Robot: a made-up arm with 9 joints. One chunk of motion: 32 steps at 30 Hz.
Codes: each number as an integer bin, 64 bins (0 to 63) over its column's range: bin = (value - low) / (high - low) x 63, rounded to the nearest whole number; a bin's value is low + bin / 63 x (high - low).
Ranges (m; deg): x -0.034..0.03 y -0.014..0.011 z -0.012..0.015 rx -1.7..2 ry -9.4..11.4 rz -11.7..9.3
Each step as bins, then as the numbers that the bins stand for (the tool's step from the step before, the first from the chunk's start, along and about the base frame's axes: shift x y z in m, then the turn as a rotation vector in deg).
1 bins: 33 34 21 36 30 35
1 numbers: -0.00048 -0.00051 -0.00300 0.414 0.505 -0.033
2 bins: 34 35 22 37 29 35
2 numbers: 0.00054 -0.00011 -0.00257 0.473 0.175 -0.033
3 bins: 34 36 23 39 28 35
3 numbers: 0.00054 0.00029 -0.00214 0.590 -0.156 -0.033
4 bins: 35 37 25 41 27 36
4 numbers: 0.00156 0.00068 -0.00129 0.708 -0.486 0.300
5 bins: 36 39 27 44 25 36
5 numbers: 0.00257 0.00148 -0.00043 0.884 -1.146 0.300
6 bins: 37 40 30 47 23 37
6 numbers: 0.00359 0.00187 0.00086 1.060 -1.806 0.633
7 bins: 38 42 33 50 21 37
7 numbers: 0.00460 0.00267 0.00214 1.237 -2.467 0.633
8 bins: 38 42 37 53 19 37
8 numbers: 0.00460 0.00267 0.00386 1.413 -3.127 0.633
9 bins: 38 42 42 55 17 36
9 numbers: 0.00460 0.00267 0.00600 1.530 -3.787 0.300
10 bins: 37 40 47 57 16 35
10 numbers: 0.00359 0.00187 0.00814 1.648 -4.117 -0.033
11 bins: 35 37 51 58 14 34
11 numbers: 0.00156 0.00068 0.00986 1.706 -4.778 -0.367
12 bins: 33 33 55 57 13 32
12 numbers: -0.00048 -0.00090 0.01157 1.648 -5.108 -1.033
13 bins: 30 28 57 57 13 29
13 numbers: -0.00352 -0.00289 0.01243 1.648 -5.108 -2.033
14 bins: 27 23 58 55 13 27
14 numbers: -0.00657 -0.00487 0.01286 1.530 -5.108 -2.700
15 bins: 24 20 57 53 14 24
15 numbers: -0.00962 -0.00606 0.01243 1.413 -4.778 -3.700
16 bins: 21 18 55 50 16 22
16 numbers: -0.01267 -0.00686 0.01157 1.237 -4.117 -4.367
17 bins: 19 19 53 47 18 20
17 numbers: -0.01470 -0.00646 0.01071 1.060 -3.457 -5.033
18 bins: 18 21 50 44 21 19
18 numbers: -0.01571 -0.00567 0.00943 0.884 -2.467 -5.367
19 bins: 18 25 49 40 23 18
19 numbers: -0.01571 -0.00408 0.00900 0.649 -1.806 -5.700
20 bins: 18 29 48 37 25 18
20 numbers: -0.01571 -0.00249 0.00857 0.473 -1.146 -5.700
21 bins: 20 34 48 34 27 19
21 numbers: -0.01368 -0.00051 0.00857 0.297 -0.486 -5.367
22 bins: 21 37 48 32 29 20
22 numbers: -0.01267 0.00068 0.00857 0.179 0.175 -5.033
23 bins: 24 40 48 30 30 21
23 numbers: -0.00962 0.00187 0.00857 0.062 0.505 -4.700
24 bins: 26 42 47 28 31 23
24 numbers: -0.00759 0.00267 0.00814 -0.056 0.835 -4.033
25 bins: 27 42 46 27 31 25
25 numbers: -0.00657 0.00267 0.00771 -0.114 0.835 -3.367
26 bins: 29 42 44 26 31 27
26 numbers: -0.00454 0.00267 0.00686 -0.173 0.835 -2.700
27 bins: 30 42 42 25 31 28
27 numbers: -0.00352 0.00267 0.00600 -0.232 0.835 -2.367
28 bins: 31 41 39 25 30 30
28 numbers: -0.00251 0.00227 0.00471 -0.232 0.505 -1.700
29 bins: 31 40 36 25 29 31
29 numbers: -0.00251 0.00187 0.00343 -0.232 0.175 -1.367
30 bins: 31 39 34 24 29 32
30 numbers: -0.00251 0.00148 0.00257 -0.290 0.175 -1.033
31 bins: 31 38 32 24 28 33
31 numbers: -0.00251 0.00108 0.00171 -0.290 -0.156 -0.700
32 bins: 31 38 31 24 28 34
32 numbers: -0.00251 0.00108 0.00129 -0.290 -0.156 -0.367
